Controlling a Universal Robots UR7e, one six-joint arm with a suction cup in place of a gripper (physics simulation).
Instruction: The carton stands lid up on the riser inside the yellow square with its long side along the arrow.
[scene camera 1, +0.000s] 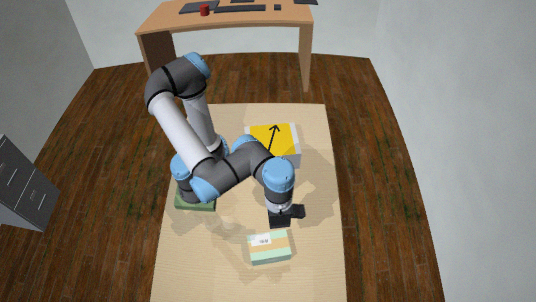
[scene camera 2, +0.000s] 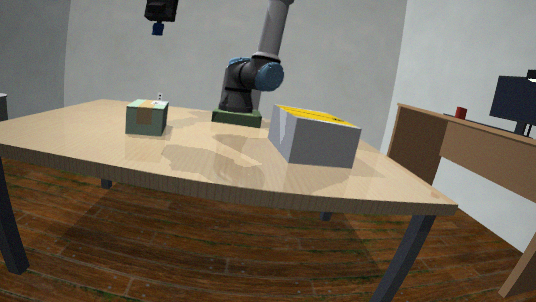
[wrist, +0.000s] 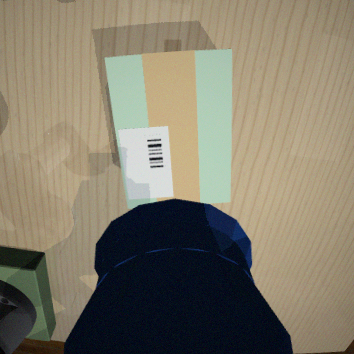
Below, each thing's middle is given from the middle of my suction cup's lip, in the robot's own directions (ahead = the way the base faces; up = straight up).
I see the pale green carton (scene camera 2: 143, 117) 27 cm below my suction cup and 3 cm behind it. Also, from my suction cup: riser (scene camera 2: 302, 136): 51 cm to the left, 25 cm below, 4 cm ahead.
